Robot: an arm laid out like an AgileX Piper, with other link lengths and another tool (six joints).
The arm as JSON. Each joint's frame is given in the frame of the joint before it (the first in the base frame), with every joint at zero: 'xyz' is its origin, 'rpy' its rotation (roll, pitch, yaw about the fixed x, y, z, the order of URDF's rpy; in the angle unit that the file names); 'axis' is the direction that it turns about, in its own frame. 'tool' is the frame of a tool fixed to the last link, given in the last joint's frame.
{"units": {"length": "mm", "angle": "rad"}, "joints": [
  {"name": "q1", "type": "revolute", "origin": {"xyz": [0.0, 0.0, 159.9], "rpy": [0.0, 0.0, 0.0]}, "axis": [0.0, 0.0, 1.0]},
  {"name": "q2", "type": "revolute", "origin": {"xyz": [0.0, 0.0, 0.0], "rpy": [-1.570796, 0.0, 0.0]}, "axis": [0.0, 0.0, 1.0]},
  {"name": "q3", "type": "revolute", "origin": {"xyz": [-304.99, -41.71, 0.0], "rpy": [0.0, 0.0, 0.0]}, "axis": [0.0, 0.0, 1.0]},
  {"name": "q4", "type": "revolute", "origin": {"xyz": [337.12, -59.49, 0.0], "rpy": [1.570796, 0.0, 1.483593]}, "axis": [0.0, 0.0, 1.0]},
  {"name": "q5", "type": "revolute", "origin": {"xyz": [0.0, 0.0, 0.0], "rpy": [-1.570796, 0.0, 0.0]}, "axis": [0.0, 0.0, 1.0]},
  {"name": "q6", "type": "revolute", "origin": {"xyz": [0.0, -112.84, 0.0], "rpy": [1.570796, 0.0, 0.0]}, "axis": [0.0, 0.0, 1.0]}
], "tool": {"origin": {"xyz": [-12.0, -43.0, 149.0], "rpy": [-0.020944, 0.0, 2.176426]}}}
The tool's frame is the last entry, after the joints.
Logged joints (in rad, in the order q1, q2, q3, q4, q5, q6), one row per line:
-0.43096, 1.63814, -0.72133, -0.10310, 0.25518, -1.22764
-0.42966, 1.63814, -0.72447, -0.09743, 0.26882, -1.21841
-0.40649, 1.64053, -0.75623, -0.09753, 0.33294, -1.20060
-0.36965, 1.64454, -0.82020, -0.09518, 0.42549, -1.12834
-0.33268, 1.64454, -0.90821, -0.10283, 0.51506, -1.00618
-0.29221, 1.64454, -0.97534, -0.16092, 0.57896, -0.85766
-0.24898, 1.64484, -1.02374, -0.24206, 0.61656, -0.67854
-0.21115, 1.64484, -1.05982, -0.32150, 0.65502, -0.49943
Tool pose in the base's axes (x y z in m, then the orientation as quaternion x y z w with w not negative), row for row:
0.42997, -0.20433, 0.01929, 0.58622, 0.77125, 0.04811, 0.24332
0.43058, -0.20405, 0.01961, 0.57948, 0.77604, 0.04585, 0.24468
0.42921, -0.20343, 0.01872, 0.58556, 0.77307, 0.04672, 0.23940
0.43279, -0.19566, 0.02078, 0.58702, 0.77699, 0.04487, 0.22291
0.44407, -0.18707, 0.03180, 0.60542, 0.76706, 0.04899, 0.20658
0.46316, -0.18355, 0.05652, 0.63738, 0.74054, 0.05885, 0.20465
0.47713, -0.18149, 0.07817, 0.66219, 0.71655, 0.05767, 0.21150
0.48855, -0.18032, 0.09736, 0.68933, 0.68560, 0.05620, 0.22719
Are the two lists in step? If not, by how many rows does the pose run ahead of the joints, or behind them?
The pose runs 1 row behind the joints: the pose in row i belongs to the joints in row i - 1.
